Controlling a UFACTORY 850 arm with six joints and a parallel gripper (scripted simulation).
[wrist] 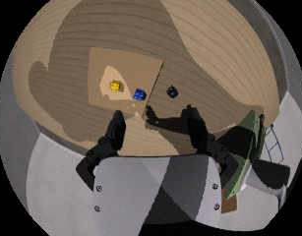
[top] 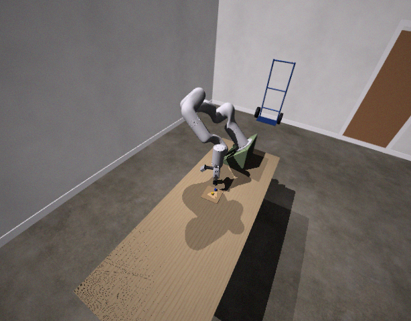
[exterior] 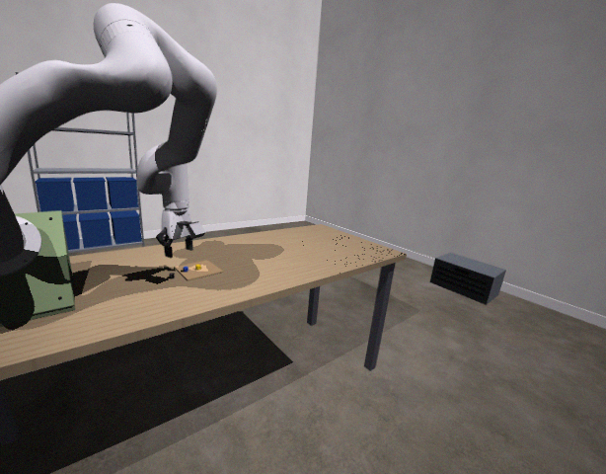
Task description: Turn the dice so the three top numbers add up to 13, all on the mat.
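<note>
Now: hand 3 cm past the black die, 1 cm to the left of it and 9 cm above it. The rest, counted from my hand: blue die 2 cm ahead, 3 cm to the left, 9 cm below; tan mat 7 cm ahead, 2 cm to the left, 10 cm below; yellow die 7 cm ahead, 2 cm to the left, 9 cm below.
</note>
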